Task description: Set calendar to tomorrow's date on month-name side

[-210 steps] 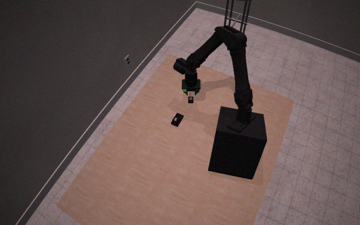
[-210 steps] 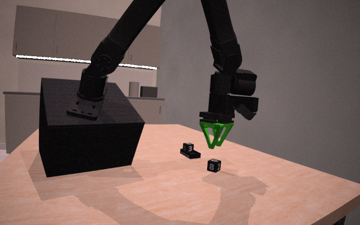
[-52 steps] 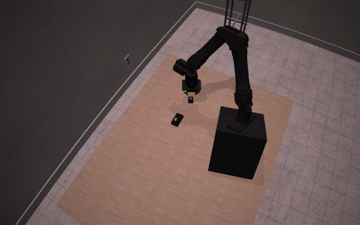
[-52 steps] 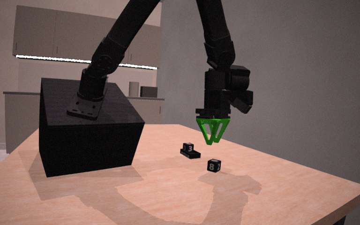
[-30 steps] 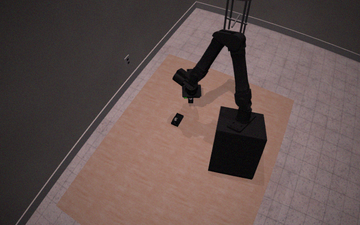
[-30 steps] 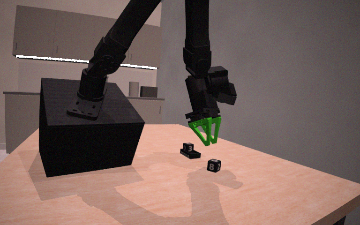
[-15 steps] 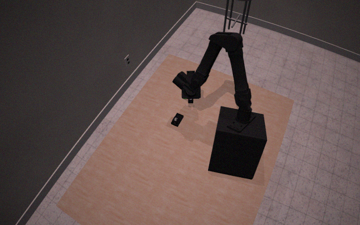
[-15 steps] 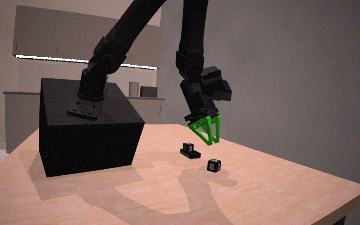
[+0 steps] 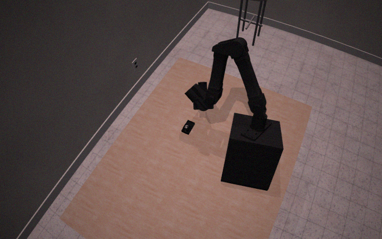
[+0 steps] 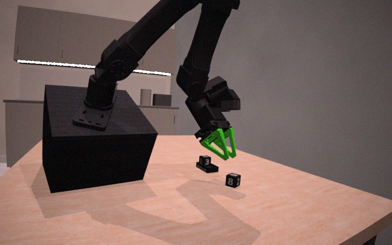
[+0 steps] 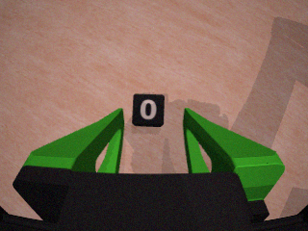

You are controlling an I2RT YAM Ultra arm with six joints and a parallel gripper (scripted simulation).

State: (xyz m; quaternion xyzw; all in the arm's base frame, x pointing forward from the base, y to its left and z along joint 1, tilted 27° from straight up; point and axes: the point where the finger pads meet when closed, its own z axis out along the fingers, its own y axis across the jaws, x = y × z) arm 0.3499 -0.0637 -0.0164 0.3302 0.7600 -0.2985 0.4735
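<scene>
Right now the black cube is 10 mm ahead of my hand, 10 mm to the right of it and 70 mm below it. From my hand the other things lie so: black tray (140 mm to the left, 70 mm below).
</scene>
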